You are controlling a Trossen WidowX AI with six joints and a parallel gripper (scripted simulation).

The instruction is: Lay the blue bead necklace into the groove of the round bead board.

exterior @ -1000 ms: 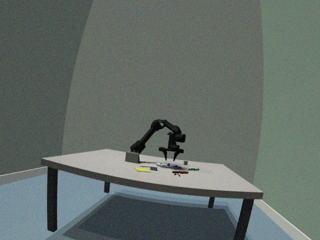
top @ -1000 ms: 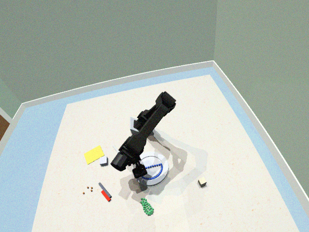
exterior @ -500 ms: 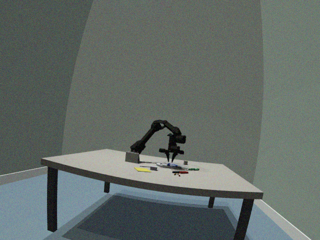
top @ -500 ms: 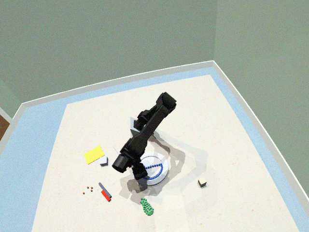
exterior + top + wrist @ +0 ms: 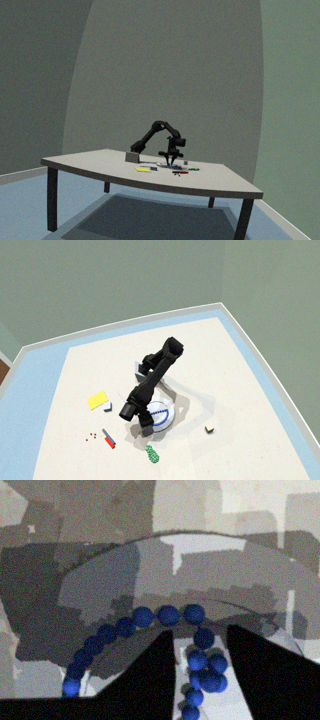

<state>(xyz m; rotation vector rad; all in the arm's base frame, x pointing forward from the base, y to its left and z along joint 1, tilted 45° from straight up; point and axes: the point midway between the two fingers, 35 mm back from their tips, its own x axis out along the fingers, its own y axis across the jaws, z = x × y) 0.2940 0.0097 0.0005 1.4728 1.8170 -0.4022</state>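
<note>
My gripper tip is now 10 mm past the round bead board, 50 mm to the right of it and 10 mm above it. Also, from my gripper tip: white cube (80 mm behind, 220 mm to the right, 10 mm below); grey tool (110 mm ahead, 190 mm to the right, 10 mm below); stick (140 mm behind, 140 mm to the right, 20 mm below).
</note>
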